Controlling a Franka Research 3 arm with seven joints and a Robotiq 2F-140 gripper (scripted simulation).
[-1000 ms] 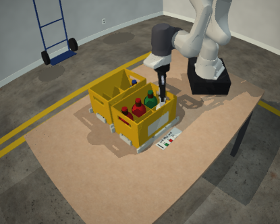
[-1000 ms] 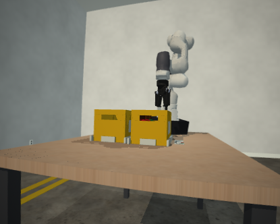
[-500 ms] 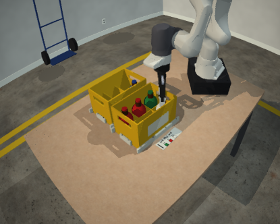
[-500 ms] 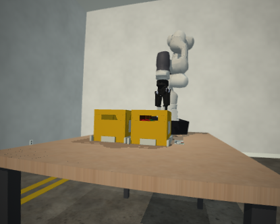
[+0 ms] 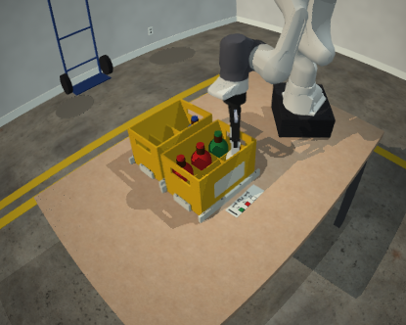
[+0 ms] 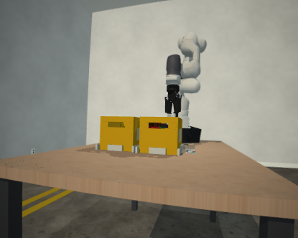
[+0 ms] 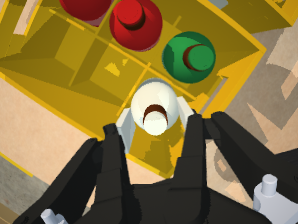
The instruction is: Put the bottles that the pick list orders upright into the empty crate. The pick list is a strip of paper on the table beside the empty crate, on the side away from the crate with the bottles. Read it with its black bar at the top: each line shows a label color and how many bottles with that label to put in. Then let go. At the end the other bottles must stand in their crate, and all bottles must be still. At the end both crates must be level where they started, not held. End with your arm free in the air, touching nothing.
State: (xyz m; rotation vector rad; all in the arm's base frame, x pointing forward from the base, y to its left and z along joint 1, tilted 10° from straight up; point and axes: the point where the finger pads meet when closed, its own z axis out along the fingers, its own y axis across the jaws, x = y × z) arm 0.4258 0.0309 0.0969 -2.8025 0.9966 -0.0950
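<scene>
My hand is 80 mm above the white-capped bottle and 10 mm to the right of it. From my hand the other things lie so: red-label bottle (90 mm ahead, 80 mm below, 70 mm to the right); then green bottle (80 mm to the right, 80 mm below); then pick list (170 mm below, 110 mm to the left, 50 mm ahead).
</scene>
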